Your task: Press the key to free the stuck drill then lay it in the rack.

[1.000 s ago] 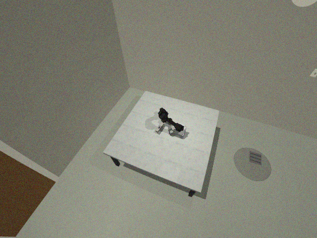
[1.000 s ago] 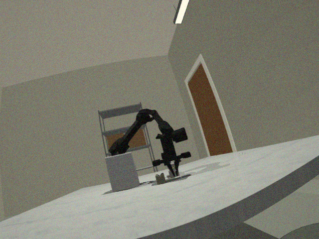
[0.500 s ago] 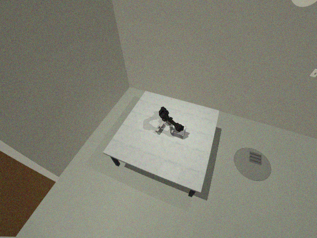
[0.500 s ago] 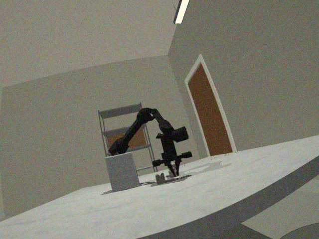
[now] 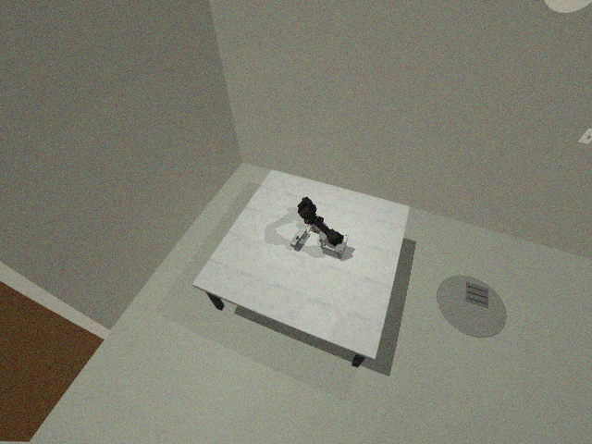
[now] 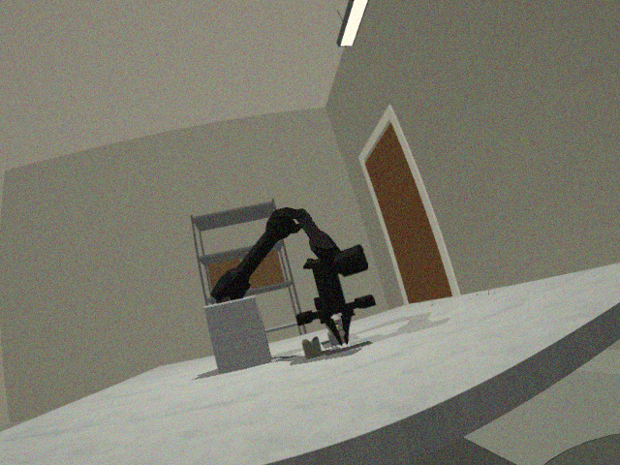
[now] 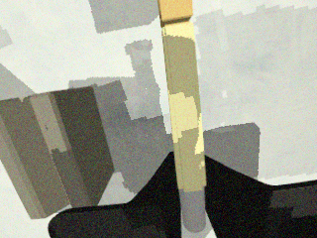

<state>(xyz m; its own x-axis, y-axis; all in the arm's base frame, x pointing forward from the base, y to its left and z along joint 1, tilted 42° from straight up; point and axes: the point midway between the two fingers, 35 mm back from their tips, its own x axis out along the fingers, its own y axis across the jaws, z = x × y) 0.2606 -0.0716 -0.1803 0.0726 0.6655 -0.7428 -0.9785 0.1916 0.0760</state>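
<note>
Now: gripper tip 1 cm short of the drill, 4 cm to the right of it and 4 cm below it. From my gripper tip the other things lie so: dark blue key (4 cm ahead, 21 cm to the left, 4 cm above); then grey fixture block (4 cm ahead, 19 cm to the left, 4 cm above); then rack (7 cm behind, 4 cm to the left, 1 cm above).
</note>
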